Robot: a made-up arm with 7 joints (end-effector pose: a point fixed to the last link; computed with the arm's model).
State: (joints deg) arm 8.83 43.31 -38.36 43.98 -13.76 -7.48 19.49
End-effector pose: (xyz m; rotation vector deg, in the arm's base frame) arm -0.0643 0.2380 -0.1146 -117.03 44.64 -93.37
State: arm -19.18 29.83 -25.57 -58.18 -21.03 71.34 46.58
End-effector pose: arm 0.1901 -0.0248 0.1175 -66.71 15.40 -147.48
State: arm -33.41 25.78 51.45 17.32 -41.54 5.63 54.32
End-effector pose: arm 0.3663 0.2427 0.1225 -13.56 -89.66 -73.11
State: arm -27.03 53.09 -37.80 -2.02 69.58 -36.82 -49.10
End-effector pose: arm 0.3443 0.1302 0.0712 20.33 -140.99 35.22
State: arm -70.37 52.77 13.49 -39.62 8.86 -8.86 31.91
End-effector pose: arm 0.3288 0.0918 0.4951 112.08 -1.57 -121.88
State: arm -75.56 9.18 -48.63 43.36 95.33 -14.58 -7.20
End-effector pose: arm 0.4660 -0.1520 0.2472 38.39 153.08 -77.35
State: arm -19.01 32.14 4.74 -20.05 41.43 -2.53 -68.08
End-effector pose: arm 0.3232 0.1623 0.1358 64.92 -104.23 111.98
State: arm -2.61 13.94 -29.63 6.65 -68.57 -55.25 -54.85
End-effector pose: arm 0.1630 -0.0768 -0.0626 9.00 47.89 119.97
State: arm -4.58 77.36 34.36 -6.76 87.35 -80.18 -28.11
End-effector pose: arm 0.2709 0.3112 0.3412 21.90 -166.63 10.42
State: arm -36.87 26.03 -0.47 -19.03 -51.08 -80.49 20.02
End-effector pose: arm 0.3693 0.0081 0.2255 -79.01 84.73 106.53
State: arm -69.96 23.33 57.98 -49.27 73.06 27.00 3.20
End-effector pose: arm 0.2251 0.2005 0.3784 31.79 -25.96 -61.74
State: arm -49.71 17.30 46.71 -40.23 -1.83 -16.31 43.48
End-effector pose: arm 0.3324 0.1539 0.3430 83.60 -60.45 -101.08
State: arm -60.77 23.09 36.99 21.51 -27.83 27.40 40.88
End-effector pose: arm 0.4724 0.1206 0.2512 -40.19 -80.06 -109.50
